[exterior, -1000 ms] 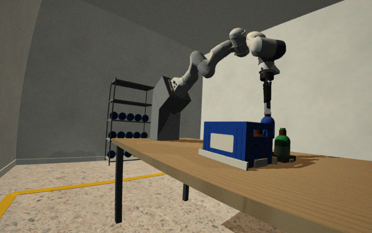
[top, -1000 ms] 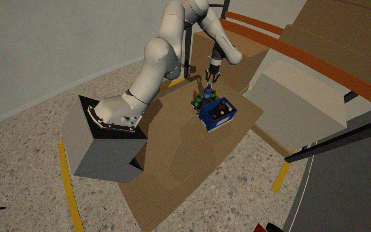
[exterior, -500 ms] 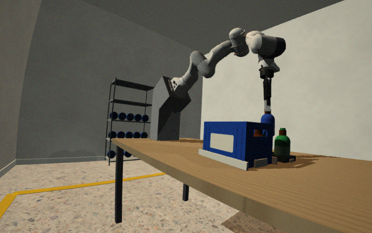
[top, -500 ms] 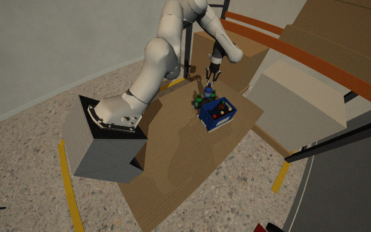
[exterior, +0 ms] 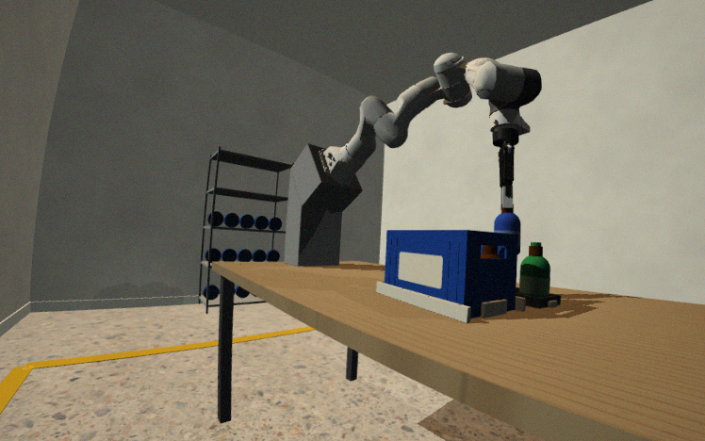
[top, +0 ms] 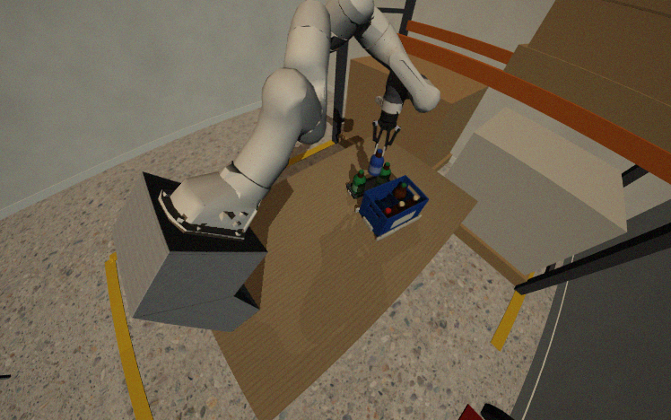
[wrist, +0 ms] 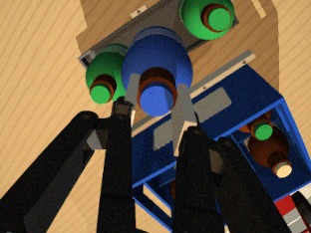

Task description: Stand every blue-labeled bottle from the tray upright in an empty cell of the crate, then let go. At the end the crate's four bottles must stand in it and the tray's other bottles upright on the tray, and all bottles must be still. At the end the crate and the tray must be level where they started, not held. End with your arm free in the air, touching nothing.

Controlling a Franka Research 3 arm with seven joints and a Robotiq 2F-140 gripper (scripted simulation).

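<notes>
The blue-labeled bottle lies 90 mm below my hand. From my hand the other things lie so: dark tray (280 mm below); then crate (200 mm below, 190 mm to the right, 120 mm behind).
</notes>
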